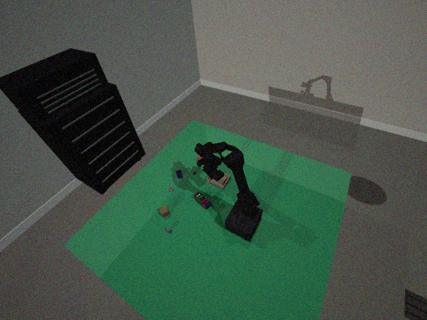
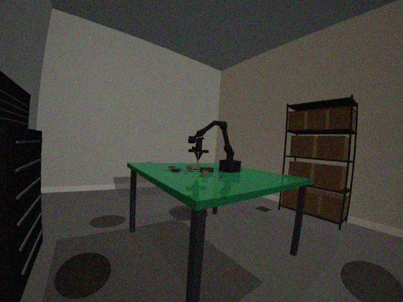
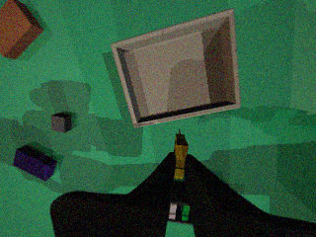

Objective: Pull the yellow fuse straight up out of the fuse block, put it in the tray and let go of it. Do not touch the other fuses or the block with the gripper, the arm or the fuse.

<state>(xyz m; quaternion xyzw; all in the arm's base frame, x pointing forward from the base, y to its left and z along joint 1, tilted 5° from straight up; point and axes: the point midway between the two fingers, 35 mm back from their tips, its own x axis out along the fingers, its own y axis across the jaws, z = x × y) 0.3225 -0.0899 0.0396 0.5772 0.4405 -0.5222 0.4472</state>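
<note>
Now: the beige tray 9 cm below my gripper tip, 6 cm to the right of it and 1 cm behind it. Round my gripper tip: yellow fuse 1 cm below; then green fuse 13 cm to the left, 7 cm below; then white fuse 12 cm to the left, 7 cm below, 2 cm ahead.
</note>
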